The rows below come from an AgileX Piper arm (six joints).
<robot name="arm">
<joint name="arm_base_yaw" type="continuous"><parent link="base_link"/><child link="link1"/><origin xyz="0 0 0.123" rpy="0 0 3.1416"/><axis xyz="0 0 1"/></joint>
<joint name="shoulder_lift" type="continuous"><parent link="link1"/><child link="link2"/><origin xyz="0 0 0" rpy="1.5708 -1.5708 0"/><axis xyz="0 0 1"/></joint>
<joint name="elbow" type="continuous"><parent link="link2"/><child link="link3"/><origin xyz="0.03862 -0.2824 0" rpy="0 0 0"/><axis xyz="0 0 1"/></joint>
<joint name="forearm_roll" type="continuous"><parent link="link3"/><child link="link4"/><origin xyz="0.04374 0.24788 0" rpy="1.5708 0 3.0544"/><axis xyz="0 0 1"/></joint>
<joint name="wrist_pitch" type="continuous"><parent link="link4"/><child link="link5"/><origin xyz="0 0 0" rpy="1.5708 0 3.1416"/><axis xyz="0 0 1"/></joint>
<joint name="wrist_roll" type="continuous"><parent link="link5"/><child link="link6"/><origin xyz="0 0.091 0" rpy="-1.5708 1.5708 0"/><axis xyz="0 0 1"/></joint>
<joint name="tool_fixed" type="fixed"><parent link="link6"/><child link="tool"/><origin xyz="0 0 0" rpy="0 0 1.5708"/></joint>
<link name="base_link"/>
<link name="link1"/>
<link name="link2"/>
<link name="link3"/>
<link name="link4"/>
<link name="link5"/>
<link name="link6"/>
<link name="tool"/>
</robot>
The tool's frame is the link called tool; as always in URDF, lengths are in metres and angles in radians. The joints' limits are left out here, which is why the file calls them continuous.
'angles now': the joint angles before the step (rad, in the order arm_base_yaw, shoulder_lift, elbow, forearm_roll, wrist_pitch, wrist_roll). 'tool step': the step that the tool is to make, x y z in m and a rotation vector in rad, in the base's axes. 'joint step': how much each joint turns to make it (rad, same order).
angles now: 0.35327 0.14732 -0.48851 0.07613 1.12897 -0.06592
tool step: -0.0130 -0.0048 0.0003 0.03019 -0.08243 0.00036
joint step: 0.00029 -0.09323 0.00017 -0.00026 0.00527 0.00027
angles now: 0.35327 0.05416 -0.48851 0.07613 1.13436 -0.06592
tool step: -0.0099 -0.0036 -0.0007 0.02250 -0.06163 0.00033
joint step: -0.00038 -0.07070 0.00001 0.00035 0.00512 -0.00035
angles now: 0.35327 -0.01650 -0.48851 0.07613 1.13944 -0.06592
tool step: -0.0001 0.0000 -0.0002 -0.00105 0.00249 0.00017
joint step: -0.00031 0.00016 0.00002 0.00029 0.00254 -0.00030
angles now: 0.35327 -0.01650 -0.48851 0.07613 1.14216 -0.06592
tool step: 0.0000 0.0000 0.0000 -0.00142 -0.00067 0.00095
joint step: -0.00001 0.00000 0.00000 0.00000 -0.00001 -0.00184
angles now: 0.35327 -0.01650 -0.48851 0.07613 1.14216 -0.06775
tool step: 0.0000 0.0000 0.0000 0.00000 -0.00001 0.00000
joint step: 0.00000 0.00000 0.00000 0.00000 -0.00001 0.00000
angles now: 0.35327 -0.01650 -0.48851 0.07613 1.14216 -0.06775
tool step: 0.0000 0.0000 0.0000 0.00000 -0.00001 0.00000
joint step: 0.00000 0.00000 0.00000 0.00000 -0.00001 0.00000
